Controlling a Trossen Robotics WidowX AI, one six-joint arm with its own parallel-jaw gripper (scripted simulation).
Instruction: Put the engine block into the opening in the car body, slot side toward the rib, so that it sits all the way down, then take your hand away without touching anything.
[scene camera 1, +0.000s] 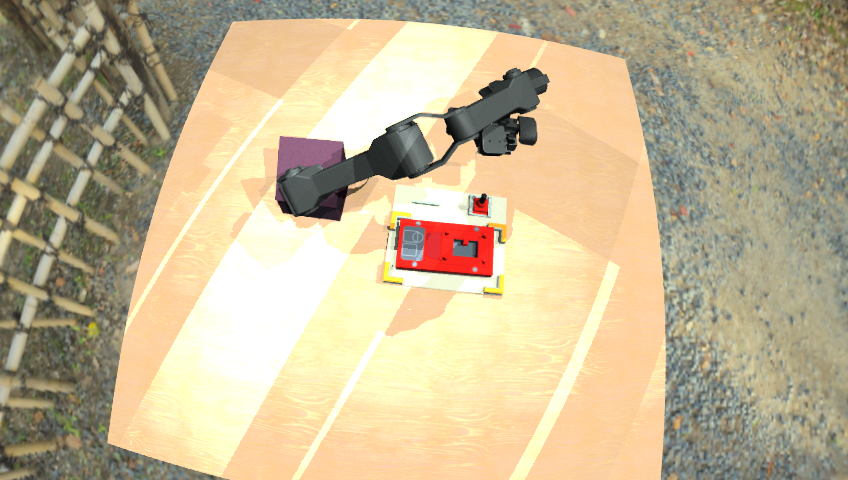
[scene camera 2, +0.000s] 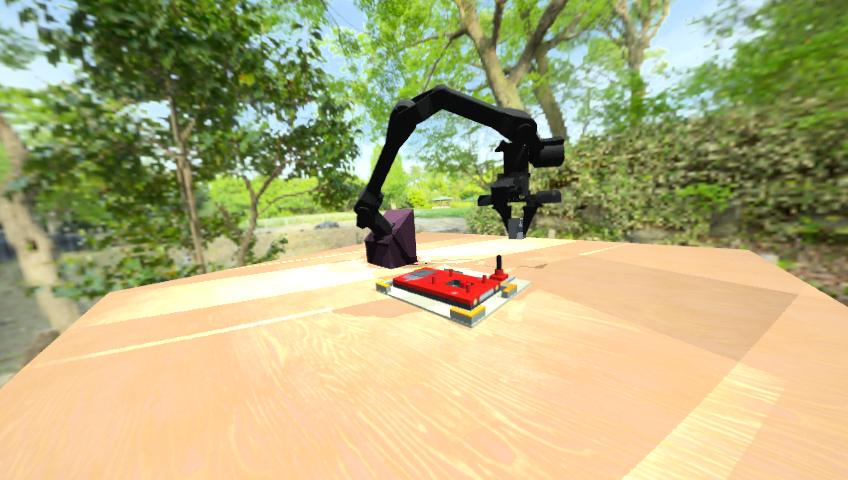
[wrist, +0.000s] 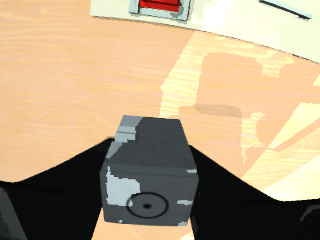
My gripper (scene camera 2: 516, 234) carries a grey engine block (wrist: 149, 177). Also in view: a red car body (scene camera 1: 424, 246).
The red car body is seen too in scene camera 2 (scene camera 2: 467, 292). My gripper is seen too in scene camera 1 (scene camera 1: 486, 146) and in the wrist view (wrist: 149, 149). The wrist view does not show the red car body: it is out of frame.
